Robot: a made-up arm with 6 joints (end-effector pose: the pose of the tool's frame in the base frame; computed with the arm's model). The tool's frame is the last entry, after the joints.
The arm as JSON. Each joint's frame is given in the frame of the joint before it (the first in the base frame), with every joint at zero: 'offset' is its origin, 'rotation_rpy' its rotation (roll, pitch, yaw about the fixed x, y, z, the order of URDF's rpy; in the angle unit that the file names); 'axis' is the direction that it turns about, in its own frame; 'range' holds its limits. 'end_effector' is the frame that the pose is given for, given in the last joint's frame.
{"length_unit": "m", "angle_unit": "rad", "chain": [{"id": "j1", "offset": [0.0, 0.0, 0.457], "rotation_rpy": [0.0, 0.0, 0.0], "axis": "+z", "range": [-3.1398, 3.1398]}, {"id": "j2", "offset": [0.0, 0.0, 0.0], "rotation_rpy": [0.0, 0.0, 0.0], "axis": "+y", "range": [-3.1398, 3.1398]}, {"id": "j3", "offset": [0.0, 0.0, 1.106], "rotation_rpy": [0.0, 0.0, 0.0], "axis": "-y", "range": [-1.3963, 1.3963]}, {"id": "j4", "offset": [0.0, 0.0, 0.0], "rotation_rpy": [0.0, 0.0, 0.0], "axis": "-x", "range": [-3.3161, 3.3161]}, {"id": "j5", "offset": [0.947, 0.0, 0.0], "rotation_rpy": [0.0, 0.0, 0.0], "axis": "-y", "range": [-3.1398, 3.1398]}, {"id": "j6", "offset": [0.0, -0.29, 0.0], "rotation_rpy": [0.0, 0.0, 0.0], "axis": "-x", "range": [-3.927, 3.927]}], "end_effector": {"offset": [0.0, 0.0, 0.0], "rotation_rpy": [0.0, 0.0, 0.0]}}
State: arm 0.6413 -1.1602 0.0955 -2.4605 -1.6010 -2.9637
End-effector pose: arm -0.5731 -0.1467 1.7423 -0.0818 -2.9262 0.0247
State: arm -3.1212 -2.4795 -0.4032 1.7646 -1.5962 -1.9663
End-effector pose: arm 1.3883 -0.0275 0.2754 1.8648 1.6927 0.4718
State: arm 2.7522 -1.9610 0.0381 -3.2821 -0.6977 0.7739
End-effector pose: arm 1.2353 -0.8173 0.8809 -0.7572 -0.3260 -0.4317
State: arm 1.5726 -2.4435 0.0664 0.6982 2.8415 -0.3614
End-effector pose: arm 0.2250 -1.5848 0.0185 0.1243 1.4358 1.0262
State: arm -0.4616 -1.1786 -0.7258 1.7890 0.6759 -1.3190
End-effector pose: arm -0.2356 0.1873 1.5486 -0.6738 -0.2861 0.1274
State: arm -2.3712 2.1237 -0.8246 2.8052 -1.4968 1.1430
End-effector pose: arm 0.1689 -0.2175 -0.3997 -1.1074 1.0980 1.7311
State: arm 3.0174 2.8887 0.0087 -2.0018 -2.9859 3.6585
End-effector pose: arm 0.6857 -0.2077 -0.6042 -0.2757 -0.8911 -2.9209
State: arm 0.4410 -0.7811 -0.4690 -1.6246 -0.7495 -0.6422
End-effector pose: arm 0.1846 0.1044 1.2576 1.8794 1.1008 1.0050
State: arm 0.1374 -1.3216 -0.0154 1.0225 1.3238 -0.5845
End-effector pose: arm -1.0323 -0.2953 1.7085 -0.9098 -2.1730 0.7068
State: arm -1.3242 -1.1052 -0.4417 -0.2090 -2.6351 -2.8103
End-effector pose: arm -0.3252 0.1297 1.4894 -1.4405 0.3605 1.7392
